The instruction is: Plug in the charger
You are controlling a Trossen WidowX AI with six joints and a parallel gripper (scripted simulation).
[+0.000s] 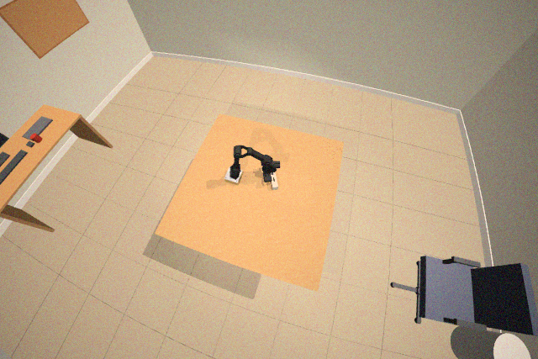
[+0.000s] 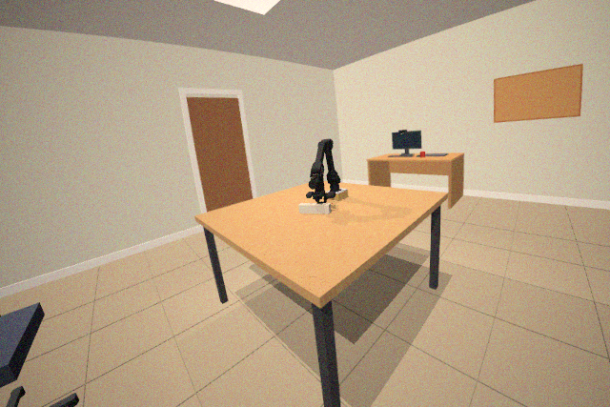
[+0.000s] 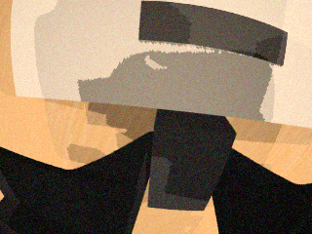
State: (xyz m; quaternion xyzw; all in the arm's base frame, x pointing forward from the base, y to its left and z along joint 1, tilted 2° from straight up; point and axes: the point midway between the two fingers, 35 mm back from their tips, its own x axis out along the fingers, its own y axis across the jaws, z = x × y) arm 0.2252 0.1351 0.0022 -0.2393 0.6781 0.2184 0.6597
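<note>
The black two-prong charger is 1 cm ahead of my gripper tip, 1 cm to the left of it and 1 cm above it.
</note>
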